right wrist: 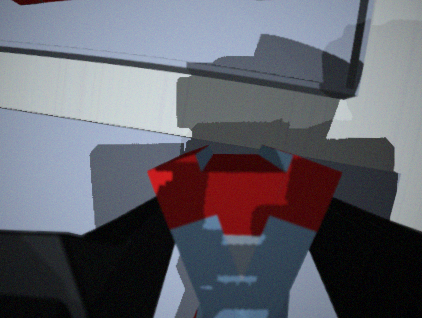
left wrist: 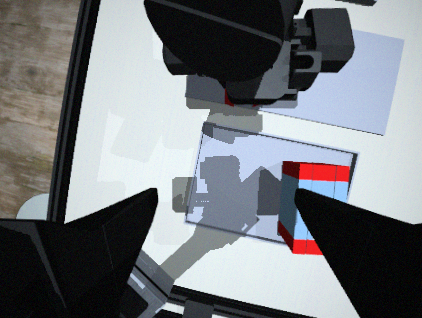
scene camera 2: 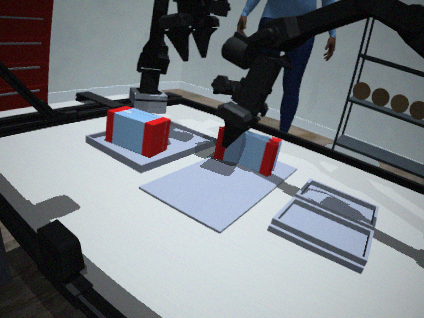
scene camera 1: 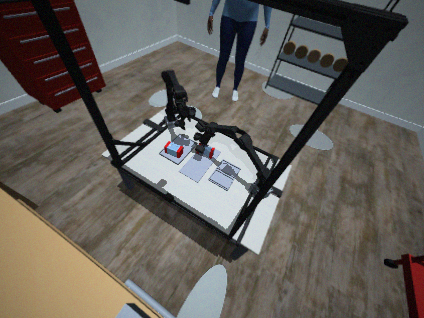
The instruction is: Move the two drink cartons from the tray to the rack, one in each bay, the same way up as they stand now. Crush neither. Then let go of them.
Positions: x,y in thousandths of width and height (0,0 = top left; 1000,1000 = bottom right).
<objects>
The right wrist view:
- my right gripper: 563,615
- flat grey mat: 177,555
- shallow tray: 769,175
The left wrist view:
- my left gripper: 539,612
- my right gripper: 582,275
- flat grey mat: 852,303
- shallow tray: 560,583
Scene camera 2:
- my left gripper: 461,187
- my right gripper: 539,454
</objects>
